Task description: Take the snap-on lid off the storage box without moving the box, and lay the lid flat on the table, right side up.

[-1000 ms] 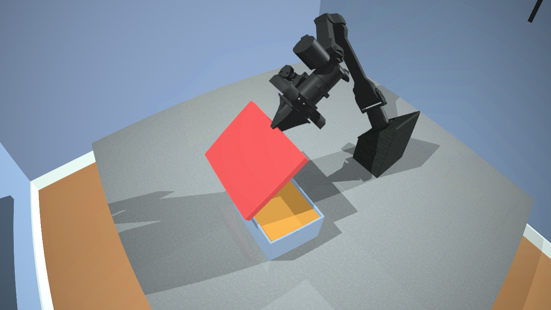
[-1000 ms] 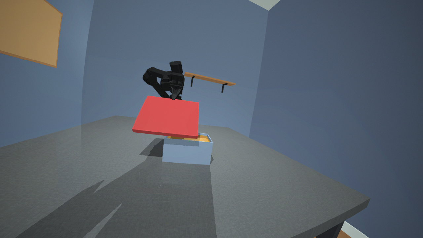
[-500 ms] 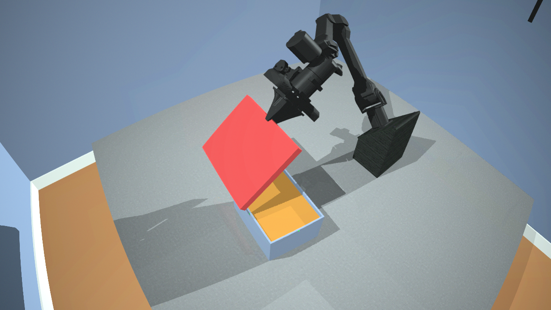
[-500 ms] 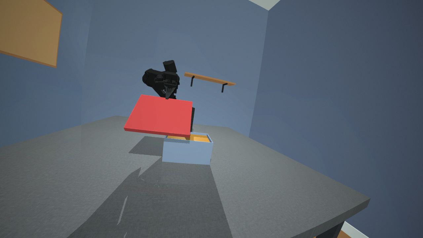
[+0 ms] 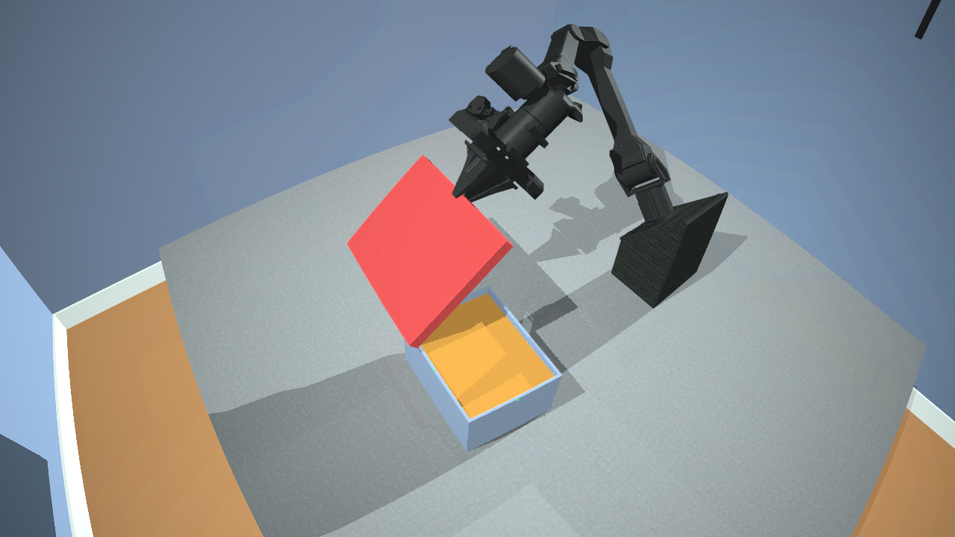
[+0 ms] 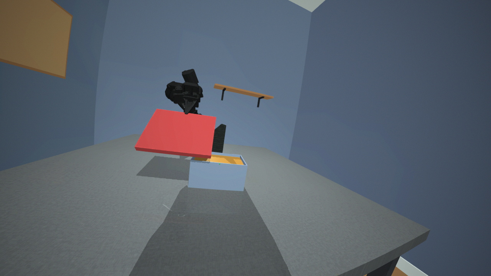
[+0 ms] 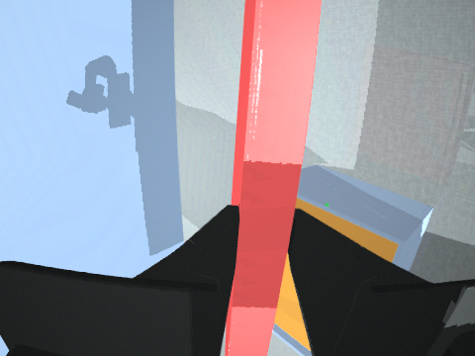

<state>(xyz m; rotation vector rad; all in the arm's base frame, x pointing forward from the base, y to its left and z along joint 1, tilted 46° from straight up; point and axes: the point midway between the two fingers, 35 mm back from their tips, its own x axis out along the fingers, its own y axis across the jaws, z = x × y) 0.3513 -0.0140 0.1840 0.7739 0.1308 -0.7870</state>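
Now: gripper tip 70 mm short of the red lid, 50 mm above it and 10 mm to the left of it. Round my gripper tip: pale blue storage box (180 mm below, 140 mm to the left, 70 mm ahead).
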